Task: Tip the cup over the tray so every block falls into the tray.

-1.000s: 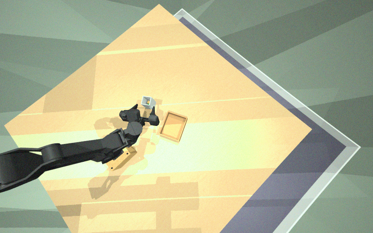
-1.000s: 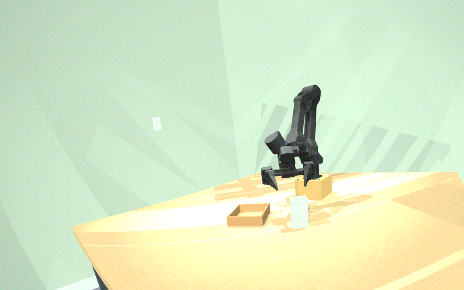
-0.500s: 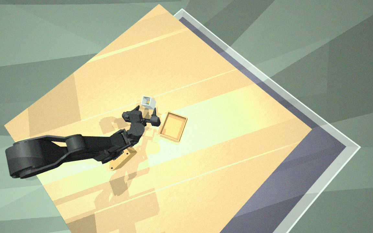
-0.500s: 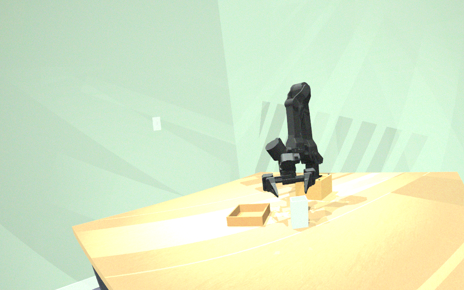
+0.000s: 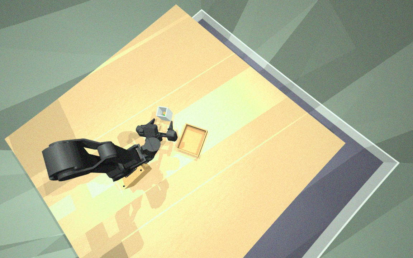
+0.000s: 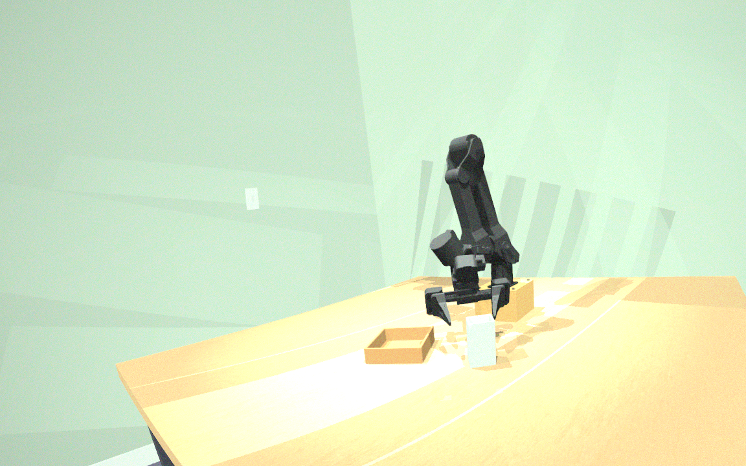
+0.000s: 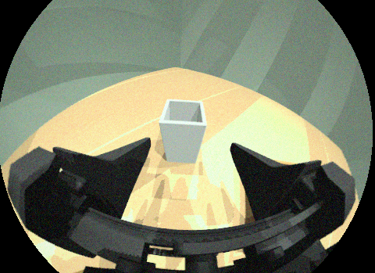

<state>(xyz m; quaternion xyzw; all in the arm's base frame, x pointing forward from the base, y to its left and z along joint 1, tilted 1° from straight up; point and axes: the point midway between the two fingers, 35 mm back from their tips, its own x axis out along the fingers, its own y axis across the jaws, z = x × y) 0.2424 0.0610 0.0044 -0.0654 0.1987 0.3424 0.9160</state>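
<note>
Right now the green block is 2 cm ahead of my gripper tip, 3 cm to the left of it and 5 cm below it. Also, from my gripper tip: white square cup: 2 cm ahead, 3 cm to the left, 5 cm below; blue block: 2 cm ahead, 3 cm to the left, 6 cm below.
</note>
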